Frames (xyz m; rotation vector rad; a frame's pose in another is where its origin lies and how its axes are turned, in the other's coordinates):
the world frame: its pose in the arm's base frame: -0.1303 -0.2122 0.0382 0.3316 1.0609 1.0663
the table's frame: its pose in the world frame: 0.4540 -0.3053 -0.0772 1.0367 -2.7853 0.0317
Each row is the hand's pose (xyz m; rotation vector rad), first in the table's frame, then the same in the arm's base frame.
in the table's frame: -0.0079 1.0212 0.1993 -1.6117 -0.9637 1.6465
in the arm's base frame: -0.5951 -0.2417 0.3601 -1.0166 -1.4121 -0.8108
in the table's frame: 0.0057 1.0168 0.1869 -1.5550 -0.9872 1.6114
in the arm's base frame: -0.5775 -0.2482 0.3625 -0.9656 -1.4549 -0.8408
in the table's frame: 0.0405 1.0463 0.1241 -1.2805 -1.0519 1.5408
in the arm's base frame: -0.5255 -0.2586 0.4192 -0.7671 -1.6686 -0.8883
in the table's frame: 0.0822 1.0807 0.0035 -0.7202 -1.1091 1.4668
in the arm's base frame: -0.4270 -0.2524 0.5071 -0.3797 -2.0981 -0.8559
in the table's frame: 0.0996 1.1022 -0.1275 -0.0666 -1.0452 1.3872
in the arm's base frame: -0.3254 -0.2181 0.5872 0.1318 -2.5405 -0.6365
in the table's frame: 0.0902 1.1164 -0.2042 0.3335 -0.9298 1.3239
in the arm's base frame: -0.2751 -0.1807 0.6345 0.4947 -2.7493 -0.3918
